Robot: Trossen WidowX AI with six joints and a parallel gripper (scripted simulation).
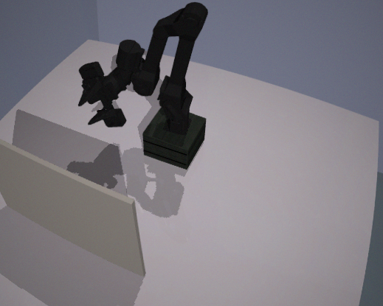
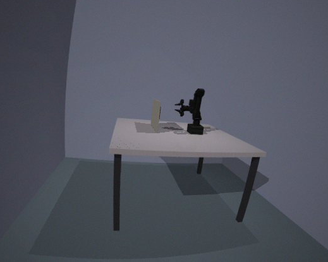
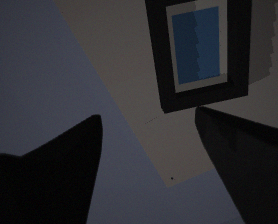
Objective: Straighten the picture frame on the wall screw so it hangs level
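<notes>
Right now my gripper tip is 190 mm short of the picture frame and 90 mm above it. Round my gripper tip: wall panel 200 mm ahead, 90 mm below.
</notes>
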